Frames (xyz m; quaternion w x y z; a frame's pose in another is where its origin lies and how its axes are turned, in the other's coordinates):
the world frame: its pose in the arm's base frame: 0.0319 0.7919 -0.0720 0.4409 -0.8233 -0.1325 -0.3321
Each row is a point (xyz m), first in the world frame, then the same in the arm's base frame.
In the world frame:
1: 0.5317 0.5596 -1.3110
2: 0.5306 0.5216 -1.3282
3: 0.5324 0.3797 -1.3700
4: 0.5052 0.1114 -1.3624
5: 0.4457 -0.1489 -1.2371
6: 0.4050 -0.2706 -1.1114
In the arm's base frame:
1: 0.1499 -0.6373 0.4360
2: 0.1223 -0.6293 0.4663
3: 0.0331 -0.5817 0.5743
4: -0.1209 -0.4189 0.7245
5: -0.2444 -0.1625 0.8021
6: -0.2828 0.0129 0.8036

